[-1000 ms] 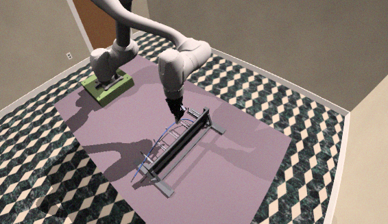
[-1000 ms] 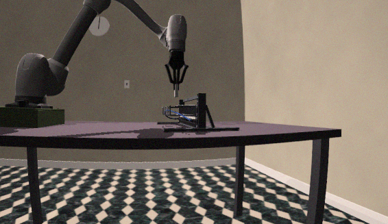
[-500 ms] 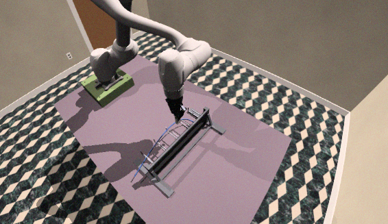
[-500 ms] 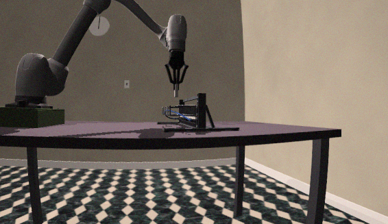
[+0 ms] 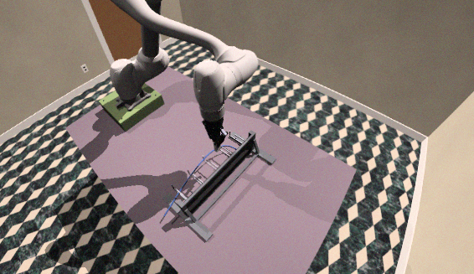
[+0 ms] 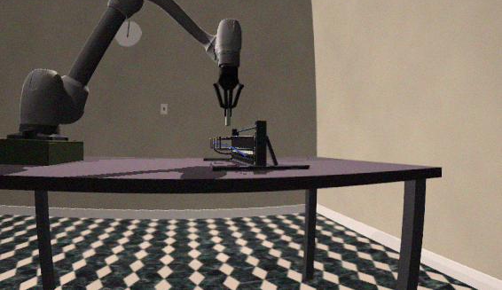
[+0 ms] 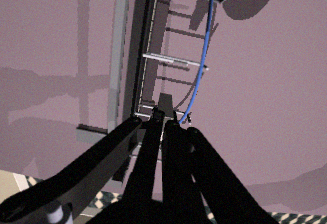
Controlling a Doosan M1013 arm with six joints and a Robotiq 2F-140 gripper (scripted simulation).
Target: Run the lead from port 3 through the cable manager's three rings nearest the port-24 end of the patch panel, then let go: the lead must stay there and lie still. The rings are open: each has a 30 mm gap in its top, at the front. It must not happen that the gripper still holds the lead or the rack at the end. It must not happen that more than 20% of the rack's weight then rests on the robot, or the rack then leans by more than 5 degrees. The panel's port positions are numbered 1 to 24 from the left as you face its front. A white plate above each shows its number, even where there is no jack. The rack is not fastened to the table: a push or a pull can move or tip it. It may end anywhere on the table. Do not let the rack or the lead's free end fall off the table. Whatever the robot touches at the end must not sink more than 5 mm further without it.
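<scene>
Now: the rack 110 mm below my hand, 60 mm ahead of it and 50 mm to the right of it.
</scene>
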